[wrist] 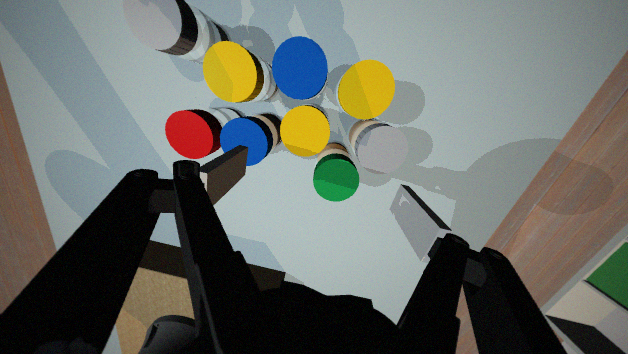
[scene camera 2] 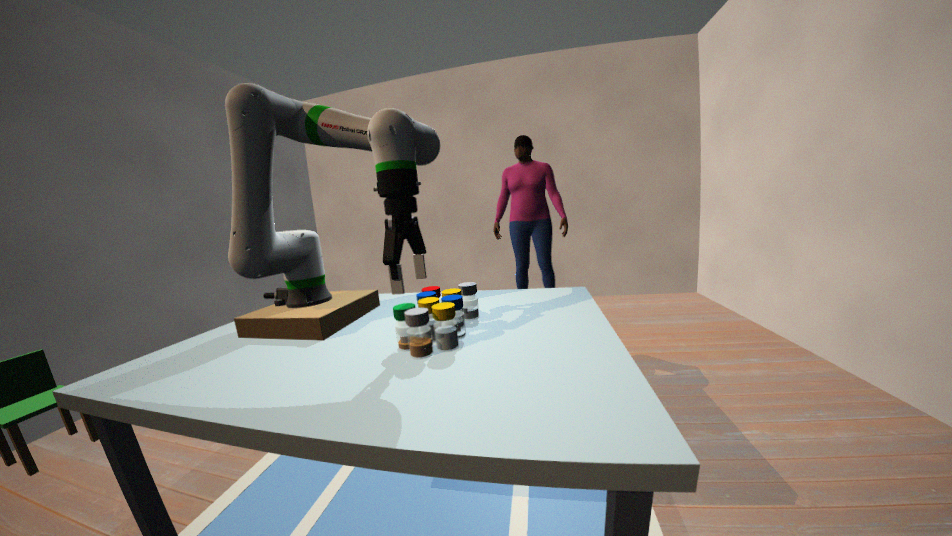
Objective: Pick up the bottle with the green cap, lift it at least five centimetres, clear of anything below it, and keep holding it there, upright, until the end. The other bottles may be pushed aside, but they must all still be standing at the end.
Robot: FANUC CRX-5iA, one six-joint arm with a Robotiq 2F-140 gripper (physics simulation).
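Frame: origin at the arm's base, x ahead, y left, z up, level; centimetres.
Seen in the pictures: gripper, between the fingertips: [wrist: 322, 179] [scene camera 2: 411, 285]; arm's base, origin of its link: [wrist: 185, 337] [scene camera 2: 309, 301].
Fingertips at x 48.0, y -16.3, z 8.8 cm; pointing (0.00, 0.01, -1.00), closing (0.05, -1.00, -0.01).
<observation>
Offsets run from my fingertips to a thing's top centre. Level surfaces: height alone.
The bottle with the green cap {dx -1.5, dy -2.1, dz -4.6 cm} [scene camera 2: 403, 310] [wrist: 336, 178] stands upright at the near left edge of the bottle group. In the wrist view it touches or nearly touches a yellow-capped bottle {dx +2.8, dy +2.9, dz -4.6 cm} [wrist: 305, 130] and a grey-capped bottle {dx +3.4, dy -5.8, dz -4.6 cm} [wrist: 382, 148]; I cannot tell which. My gripper [scene camera 2: 407, 278] [wrist: 322, 179] is open and empty, pointing down, above the table. In the wrist view the green cap lies between the two spread fingertips, slightly beyond their line. The left fingertip overlaps the edge of a blue cap {dx -0.3, dy +9.1, dz -4.6 cm} [wrist: 245, 141] in that view. The lower part of the green-capped bottle is mostly hidden there.
Other upright bottles are a red-capped one {dx -1.3, dy +15.2, dz -4.6 cm} [wrist: 192, 134], a blue one {dx +8.5, dy +5.0, dz -4.6 cm} [wrist: 300, 67], yellow ones {dx +6.2, dy +11.6, dz -4.6 cm} [wrist: 230, 71] {dx +8.5, dy -1.9, dz -4.6 cm} [wrist: 366, 89] and a pale-capped one {dx +8.9, dy +19.1, dz -4.6 cm} [scene camera 2: 467, 288] [wrist: 155, 22]. The robot base block [scene camera 2: 279, 327] stands left on the table {dz -15.1 cm} [scene camera 2: 532, 412]. A person [scene camera 2: 530, 193] stands behind the table.
</observation>
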